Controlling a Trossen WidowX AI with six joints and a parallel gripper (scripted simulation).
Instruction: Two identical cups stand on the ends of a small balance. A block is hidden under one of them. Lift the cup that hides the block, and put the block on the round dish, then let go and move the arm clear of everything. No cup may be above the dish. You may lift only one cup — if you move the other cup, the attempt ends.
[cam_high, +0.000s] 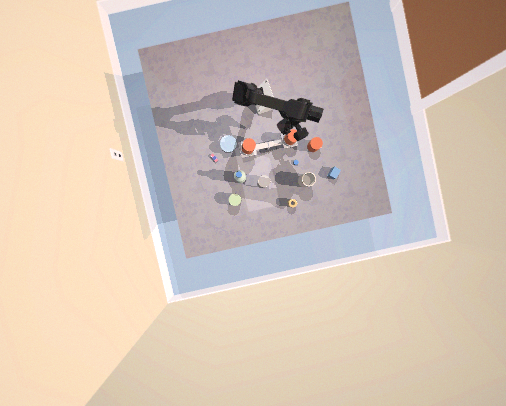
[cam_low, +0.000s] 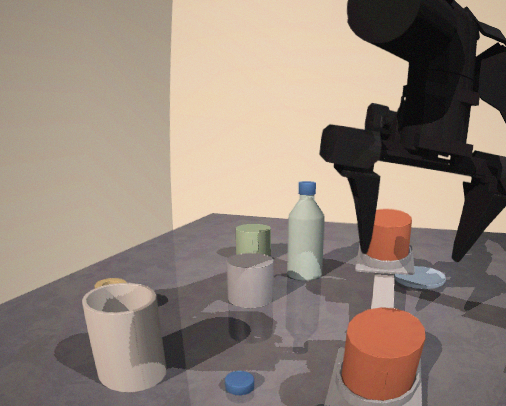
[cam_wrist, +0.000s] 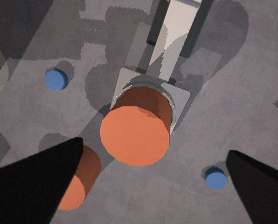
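The pale teal block is 110 mm below my gripper tip, 20 mm to the left of it and 10 mm ahead of it. Round my gripper tip: beige cup (270 mm ahead, 110 mm below, 60 mm to the left); balance beam (110 mm to the right, 110 mm below, 20 mm ahead); orange cup (250 mm to the right, 40 mm below, 20 mm ahead).
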